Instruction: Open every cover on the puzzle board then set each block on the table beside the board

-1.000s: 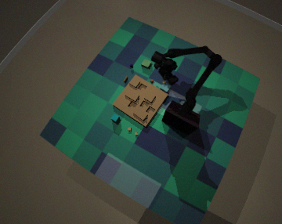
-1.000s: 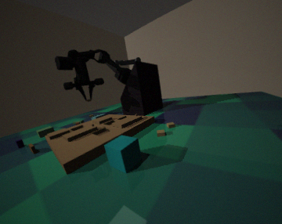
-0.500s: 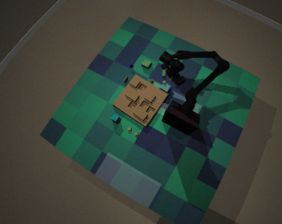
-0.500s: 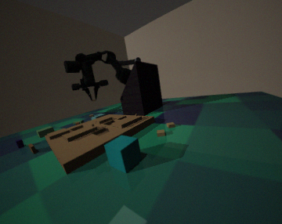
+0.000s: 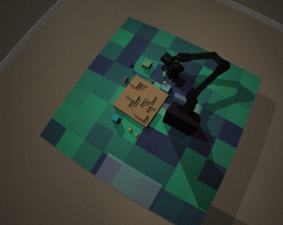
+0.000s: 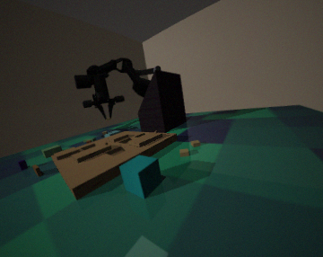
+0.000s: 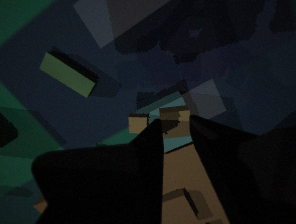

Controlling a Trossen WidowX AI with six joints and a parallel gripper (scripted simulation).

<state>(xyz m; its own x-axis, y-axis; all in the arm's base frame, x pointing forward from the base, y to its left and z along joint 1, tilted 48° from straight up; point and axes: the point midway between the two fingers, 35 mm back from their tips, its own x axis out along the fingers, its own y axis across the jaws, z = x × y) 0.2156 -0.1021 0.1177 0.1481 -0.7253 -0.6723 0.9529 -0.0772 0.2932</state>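
My gripper tip is now 10 mm short of the light teal block, 40 mm to the right of it and 80 mm above it. The rest, counted from my gripper tip: green block (250 mm ahead, 40 mm to the right, 80 mm below); brown block (300 mm ahead, 160 mm to the left, 80 mm below); orange block (130 mm ahead, 50 mm to the left, 80 mm below).
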